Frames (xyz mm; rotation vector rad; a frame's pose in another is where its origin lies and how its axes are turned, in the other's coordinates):
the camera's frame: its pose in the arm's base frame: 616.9 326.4 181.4 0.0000 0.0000 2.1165
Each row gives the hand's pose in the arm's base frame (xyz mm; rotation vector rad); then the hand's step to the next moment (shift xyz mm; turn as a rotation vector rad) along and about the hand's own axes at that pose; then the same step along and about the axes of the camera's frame.
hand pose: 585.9 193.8 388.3 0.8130 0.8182 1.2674
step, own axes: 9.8 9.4 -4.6 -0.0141 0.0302 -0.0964
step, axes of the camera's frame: 13.3 0.5 5.3 0.0485 0.0877 -0.0191
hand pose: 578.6 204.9 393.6 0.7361 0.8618 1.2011
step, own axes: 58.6 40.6 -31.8 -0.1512 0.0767 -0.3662
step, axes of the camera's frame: 77.5 -1.4 9.1 0.0934 0.3825 -0.0886
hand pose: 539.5 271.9 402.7 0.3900 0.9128 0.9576
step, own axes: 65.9 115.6 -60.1 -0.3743 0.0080 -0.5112
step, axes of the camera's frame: 144.2 21.3 7.9 -0.0378 0.6232 -0.1079
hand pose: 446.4 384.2 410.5 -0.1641 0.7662 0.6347
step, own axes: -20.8 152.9 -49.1 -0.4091 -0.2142 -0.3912
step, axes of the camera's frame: 149.2 62.4 -7.8 -0.2626 0.5450 -0.0167
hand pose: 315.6 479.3 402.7 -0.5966 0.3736 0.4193
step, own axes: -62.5 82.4 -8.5 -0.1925 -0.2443 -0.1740
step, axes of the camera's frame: 83.0 60.1 -16.0 -0.2470 0.2484 0.0655
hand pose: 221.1 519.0 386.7 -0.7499 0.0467 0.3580
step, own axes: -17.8 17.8 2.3 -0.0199 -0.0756 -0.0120
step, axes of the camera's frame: 18.9 15.3 -7.0 -0.0596 0.0272 0.0443
